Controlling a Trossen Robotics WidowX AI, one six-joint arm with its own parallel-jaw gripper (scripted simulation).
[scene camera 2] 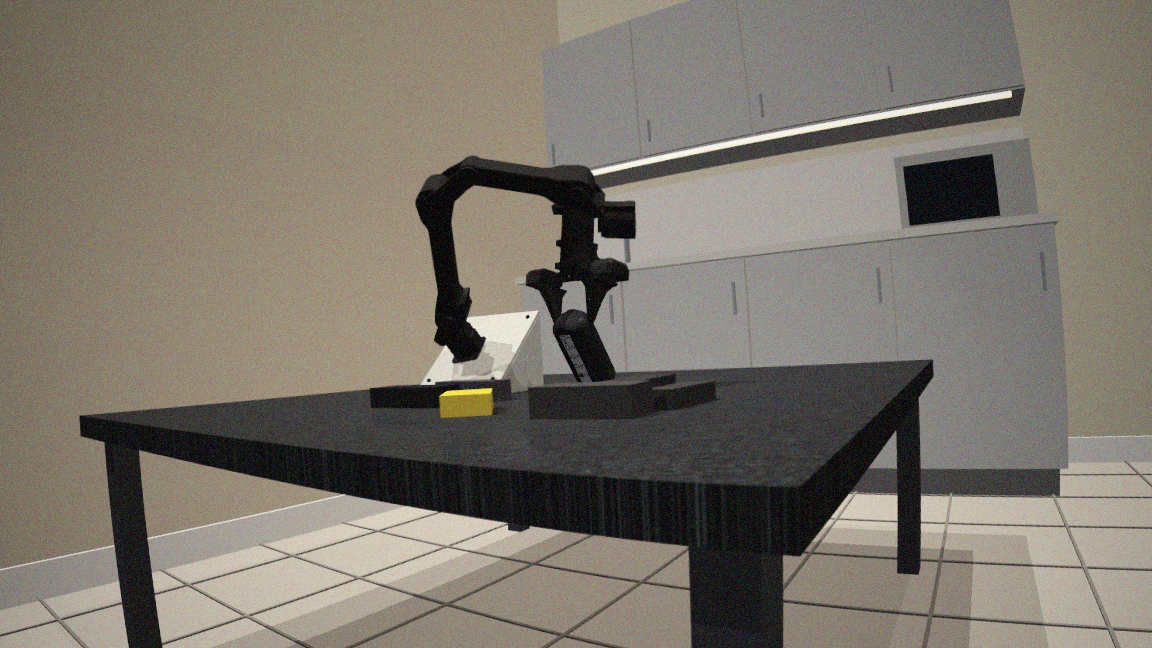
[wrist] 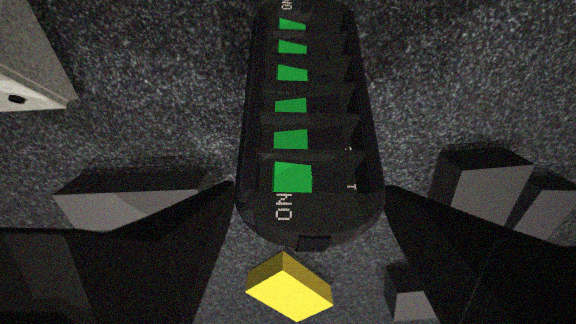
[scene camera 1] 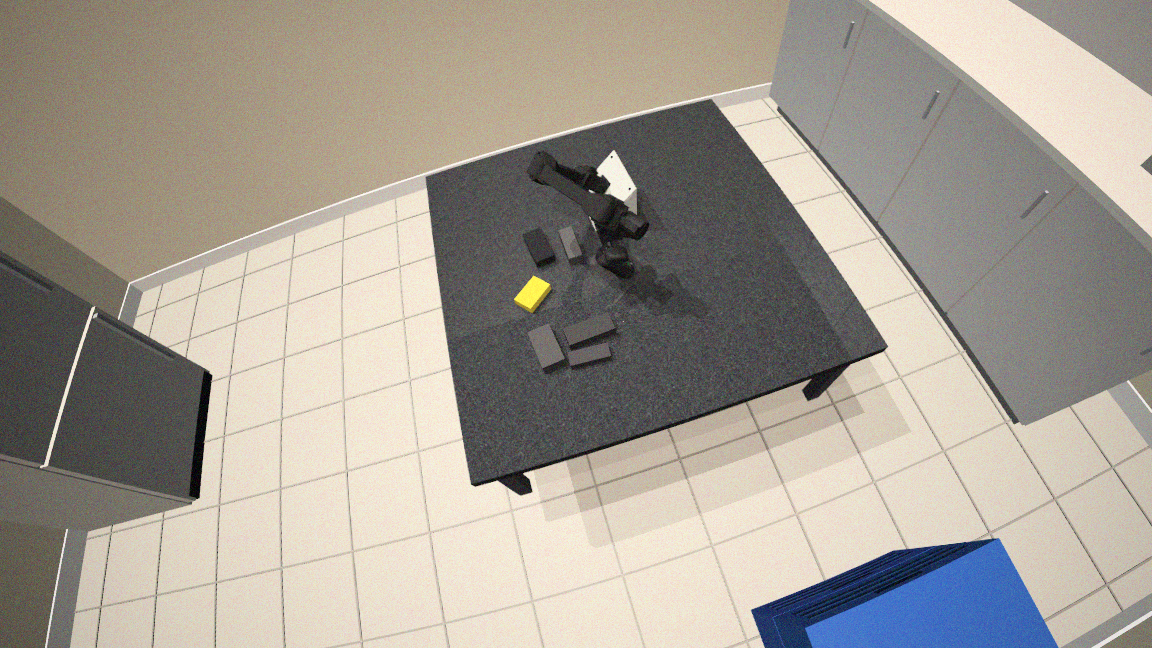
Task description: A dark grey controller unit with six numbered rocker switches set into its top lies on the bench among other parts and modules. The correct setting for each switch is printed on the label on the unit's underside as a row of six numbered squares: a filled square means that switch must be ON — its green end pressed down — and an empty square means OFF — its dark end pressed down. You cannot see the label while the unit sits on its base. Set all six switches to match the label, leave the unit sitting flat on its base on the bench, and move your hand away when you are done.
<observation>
In view: my gripper (scene camera 2: 573, 324), a yellow block (scene camera 2: 474, 402) and a dark block (scene camera 2: 414, 396).
The yellow block also shows in the wrist view (wrist: 281, 282) and in scene camera 1 (scene camera 1: 533, 293). The dark block shows as well in scene camera 1 (scene camera 1: 542, 254). My gripper also shows in the wrist view (wrist: 309, 192) and in scene camera 1 (scene camera 1: 607, 255). The wrist view misses the dark block, which is hidden by my gripper.
</observation>
